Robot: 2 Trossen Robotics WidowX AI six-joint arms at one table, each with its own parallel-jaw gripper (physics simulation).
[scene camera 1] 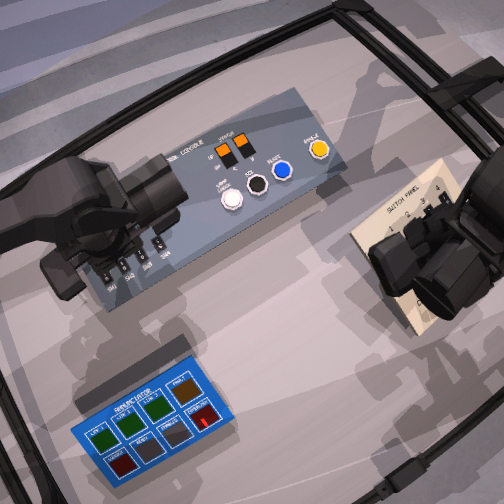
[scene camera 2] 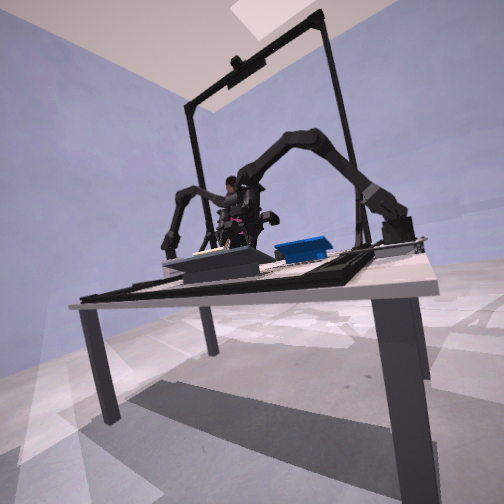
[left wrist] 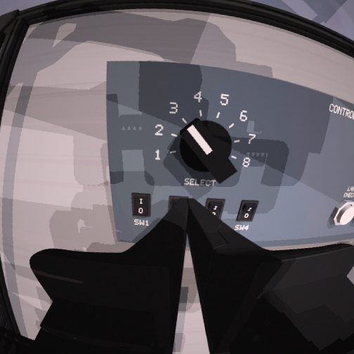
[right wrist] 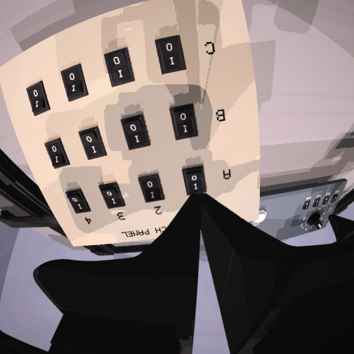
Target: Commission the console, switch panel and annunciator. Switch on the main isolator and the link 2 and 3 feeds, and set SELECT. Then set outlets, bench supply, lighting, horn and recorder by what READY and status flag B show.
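Note:
The grey console [scene camera 1: 300, 130] [scene camera 2: 215, 260] [left wrist: 125, 80] bears the black SELECT knob [left wrist: 206, 146], its white line towards 3. Both status flags, A [scene camera 1: 226, 155] and B [scene camera 1: 244, 145], show orange in their upper halves. The beige switch panel [scene camera 1: 365, 235] [right wrist: 100, 50] has rows A to C of rocker switches. The blue annunciator [scene camera 1: 215, 390] [scene camera 2: 305, 245] has dark lamps; READY [scene camera 1: 148, 449] is grey, and OVERLOAD [scene camera 1: 204, 418] has a small bright red streak. My left gripper [left wrist: 186, 204] is shut and empty, its tips in front of SW2. My right gripper [right wrist: 197, 199] is shut and empty, its tips at switch A1.
White, black, blue and yellow buttons [scene camera 1: 232, 199] [scene camera 1: 257, 184] [scene camera 1: 282, 170] [scene camera 1: 319, 149] stand on the console. The right wrist covers much of the switch panel in scene camera 1. A black frame [scene camera 1: 165, 82] borders the table. A person [scene camera 2: 231, 183] stands behind the arms.

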